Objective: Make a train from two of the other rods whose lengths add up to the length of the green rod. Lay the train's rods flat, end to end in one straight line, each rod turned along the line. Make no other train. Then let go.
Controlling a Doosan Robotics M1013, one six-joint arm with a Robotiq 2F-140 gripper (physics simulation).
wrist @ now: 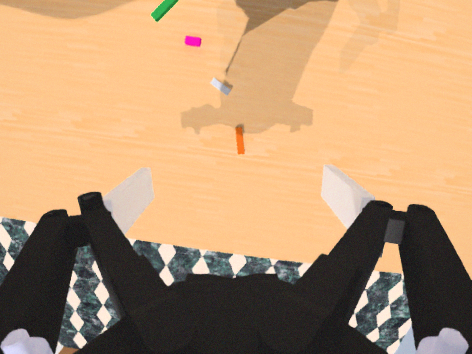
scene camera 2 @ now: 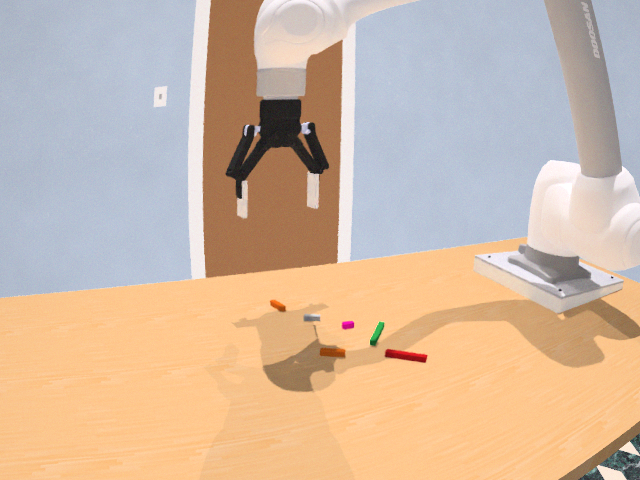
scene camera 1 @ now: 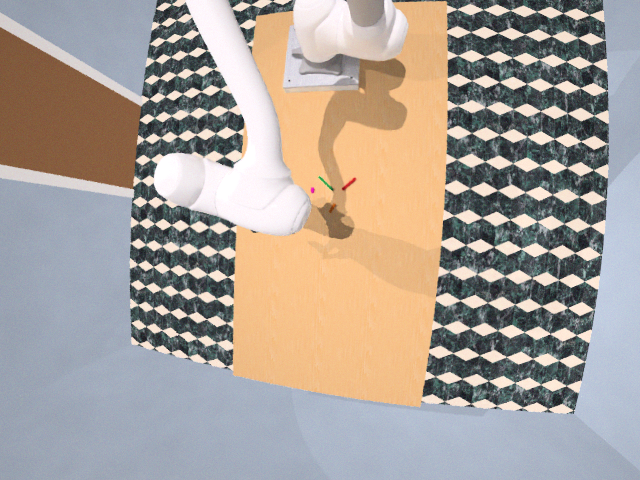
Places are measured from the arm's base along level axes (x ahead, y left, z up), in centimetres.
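Where they show: gripper, fingertip midpoint: point(wrist: 236, 181) point(scene camera 2: 278, 211); arm's base at its link origin: point(scene camera 2: 549, 269) point(scene camera 1: 323, 56).
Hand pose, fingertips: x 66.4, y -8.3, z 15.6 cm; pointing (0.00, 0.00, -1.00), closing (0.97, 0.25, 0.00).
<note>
Each offset is from my fingertips to the top centre of the thing. Level surfaces: height alone.
The green rod @(dx -13.0, dy +17.1, dz -18.0 cm) point(scene camera 1: 325, 183) point(scene camera 2: 376, 333) point(wrist: 164, 9) lies flat, cut off by the top edge of the wrist view. A red rod @(dx -13.9, dy +26.7, dz -18.0 cm) point(scene camera 1: 349, 183) point(scene camera 2: 405, 355) lies apart from it at an angle. A short magenta rod @(dx -9.5, dy +12.2, dz -18.0 cm) point(scene camera 1: 312, 190) point(scene camera 2: 347, 324) point(wrist: 193, 41) and a white rod @(dx -4.4, dy +7.1, dz -18.0 cm) point(scene camera 2: 311, 317) point(wrist: 220, 86) lie separately. One orange rod @(dx -3.1, dy +21.4, dz -18.0 cm) point(scene camera 1: 332, 208) point(scene camera 2: 332, 352) lies near the red one; another orange rod @(dx +0.2, dy +0.0, dz -18.0 cm) point(scene camera 2: 277, 305) point(wrist: 240, 140) lies beyond the white rod. No rods touch. My gripper point(scene camera 2: 277, 211) point(wrist: 236, 181) is open and empty, high above the table; the arm hides it in scene camera 1.
The wooden table @(dz -19.0 cm) point(scene camera 1: 330, 330) point(scene camera 2: 129, 413) point(wrist: 400, 125) carries the rods and the arm's base plate point(scene camera 1: 320, 81) point(scene camera 2: 522, 276). The arm's shadow falls across several rods. The table's edge and the patterned floor point(wrist: 240, 262) show below the fingers in the wrist view.
</note>
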